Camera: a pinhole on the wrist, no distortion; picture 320 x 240 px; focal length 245.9 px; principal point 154.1 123.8 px. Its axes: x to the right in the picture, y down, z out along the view. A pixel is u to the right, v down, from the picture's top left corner.
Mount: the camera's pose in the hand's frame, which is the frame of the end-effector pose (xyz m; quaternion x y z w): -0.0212 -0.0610 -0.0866 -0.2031 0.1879 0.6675 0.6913
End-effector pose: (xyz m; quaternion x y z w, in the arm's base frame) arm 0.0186 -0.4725 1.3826 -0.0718 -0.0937 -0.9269 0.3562
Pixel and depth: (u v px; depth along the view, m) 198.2 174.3 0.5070
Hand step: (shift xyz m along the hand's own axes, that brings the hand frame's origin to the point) -0.1275 0.2883 0.2914
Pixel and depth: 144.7 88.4 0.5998
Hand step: 0.0574 0.2362 0.4361
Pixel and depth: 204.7 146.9 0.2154
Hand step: -0.0422 0.0916 0.0717
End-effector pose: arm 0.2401 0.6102 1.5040 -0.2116 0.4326 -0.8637 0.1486
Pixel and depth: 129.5 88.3 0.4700
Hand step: 0.0395 0.1473 0.3384
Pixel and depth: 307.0 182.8 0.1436
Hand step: -0.0538 0.0918 -0.0134
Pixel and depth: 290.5 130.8 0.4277
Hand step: -0.0291 0.3675 0.1493
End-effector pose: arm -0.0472 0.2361 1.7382 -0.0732 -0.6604 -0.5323 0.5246
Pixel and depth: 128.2 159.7 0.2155
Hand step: -0.0560 0.0352 0.1070
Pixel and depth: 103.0 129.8 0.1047
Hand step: -0.0258 -0.0237 0.0135
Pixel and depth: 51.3 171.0 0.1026
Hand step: -0.0437 -0.0422 0.0225
